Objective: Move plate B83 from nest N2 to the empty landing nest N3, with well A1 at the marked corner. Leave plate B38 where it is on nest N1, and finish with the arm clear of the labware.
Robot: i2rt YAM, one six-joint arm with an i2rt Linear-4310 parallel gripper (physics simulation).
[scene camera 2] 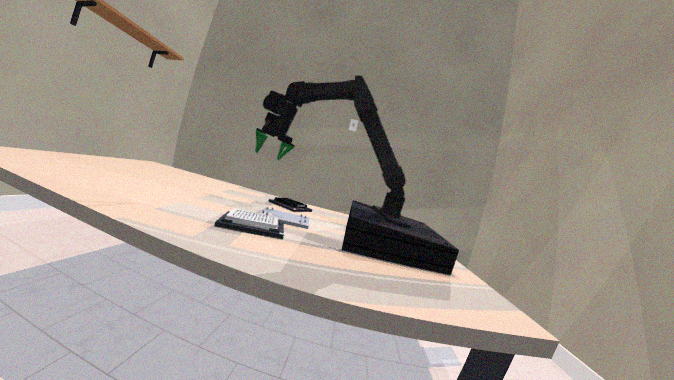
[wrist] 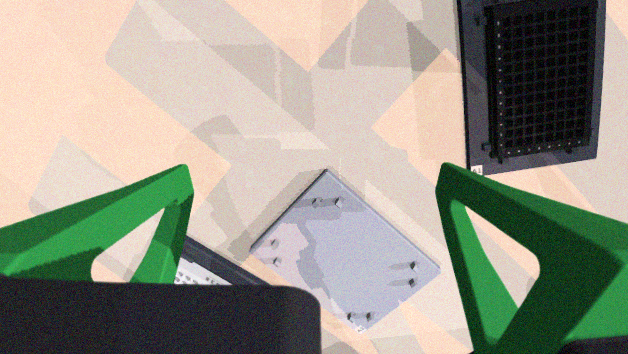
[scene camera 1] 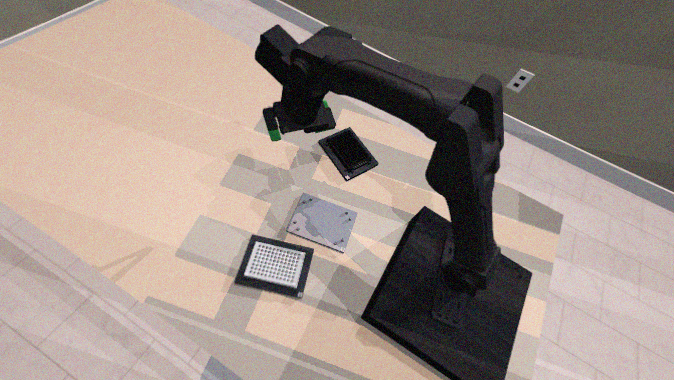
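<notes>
The empty landing nest (scene camera 1: 327, 225) (scene camera 2: 292, 218) (wrist: 360, 260) is a pale grey square with small posts and a marked corner. A white well plate (scene camera 1: 275, 265) (scene camera 2: 252, 219) (wrist: 192, 272) sits in a dark nest (scene camera 1: 270, 287) (scene camera 2: 250, 230) (wrist: 220, 262) beside it, partly hidden in the wrist view. A black well plate (scene camera 1: 350, 149) (scene camera 2: 290, 202) (wrist: 545, 85) sits in another dark nest (scene camera 1: 357, 172) (wrist: 477, 110) marked A1. I cannot read which plate is B83. My gripper (scene camera 1: 299, 132) (scene camera 2: 269, 155) (wrist: 314, 177) is open and empty, high above the table.
The arm's black base block (scene camera 1: 400, 300) (scene camera 2: 400, 245) stands on the table (scene camera 1: 125, 125) (scene camera 2: 100, 185), to the right of the nests in both scene views. A wooden shelf (scene camera 2: 135, 30) is on the wall at upper left.
</notes>
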